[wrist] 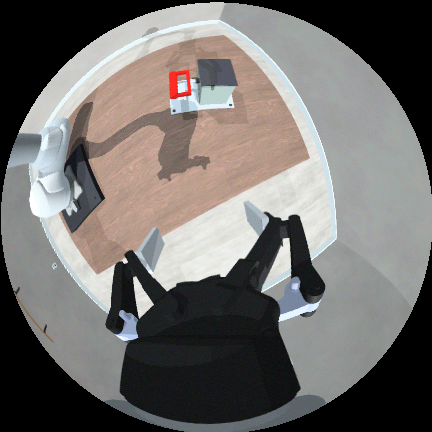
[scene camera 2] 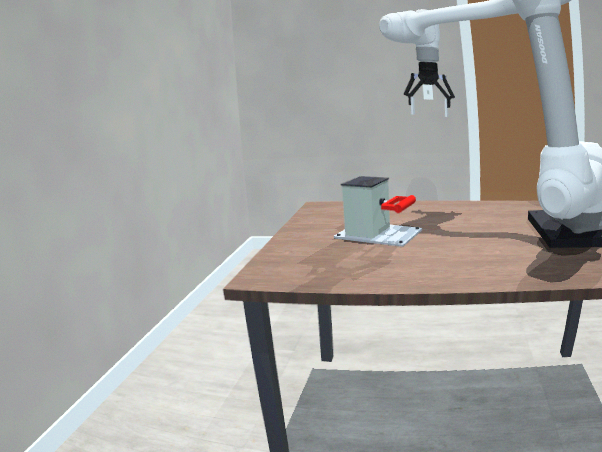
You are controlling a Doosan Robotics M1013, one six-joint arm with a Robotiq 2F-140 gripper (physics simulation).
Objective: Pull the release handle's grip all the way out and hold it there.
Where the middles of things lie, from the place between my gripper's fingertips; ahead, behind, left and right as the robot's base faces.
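Base plate [scene camera 2: 395,235]: far below my hand, far ahead of it, far to the left of it.
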